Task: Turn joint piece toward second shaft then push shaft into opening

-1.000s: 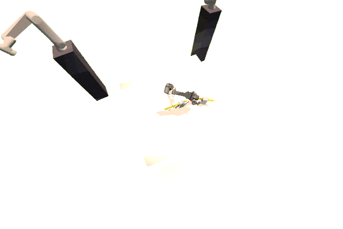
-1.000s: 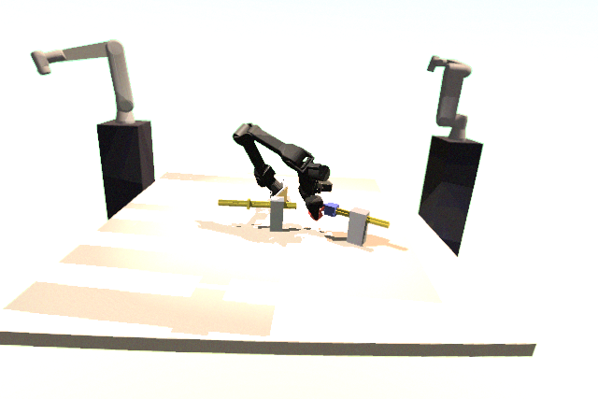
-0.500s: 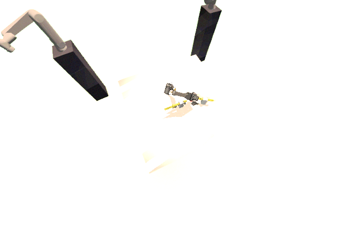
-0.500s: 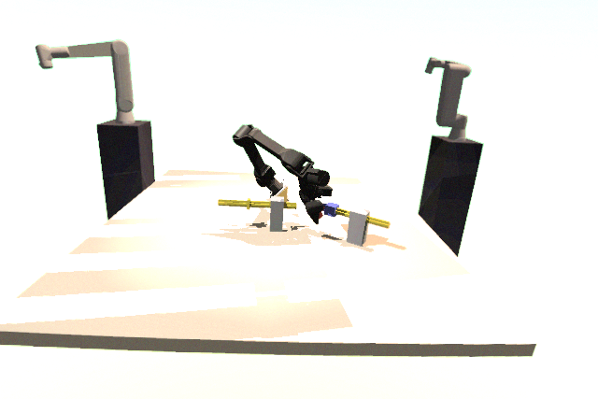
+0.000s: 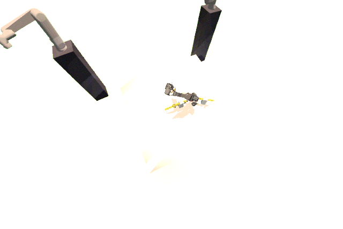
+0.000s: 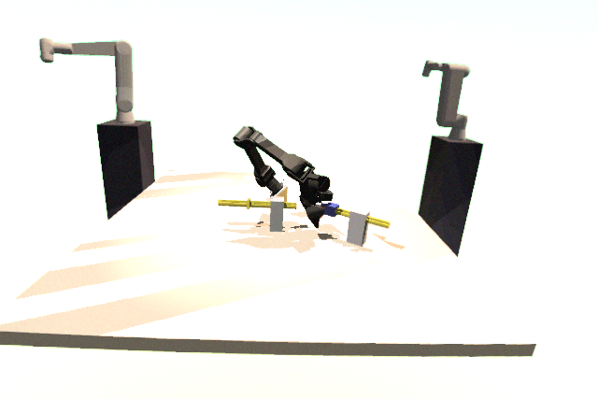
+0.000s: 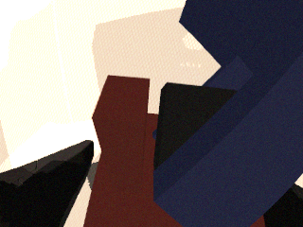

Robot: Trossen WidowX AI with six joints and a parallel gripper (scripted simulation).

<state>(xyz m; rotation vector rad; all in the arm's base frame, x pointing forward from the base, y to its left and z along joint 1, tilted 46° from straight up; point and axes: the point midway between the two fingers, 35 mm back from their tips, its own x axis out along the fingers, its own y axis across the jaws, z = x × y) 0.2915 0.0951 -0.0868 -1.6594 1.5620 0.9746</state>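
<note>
My gripper tip is now 5 cm below the red joint piece.
</note>
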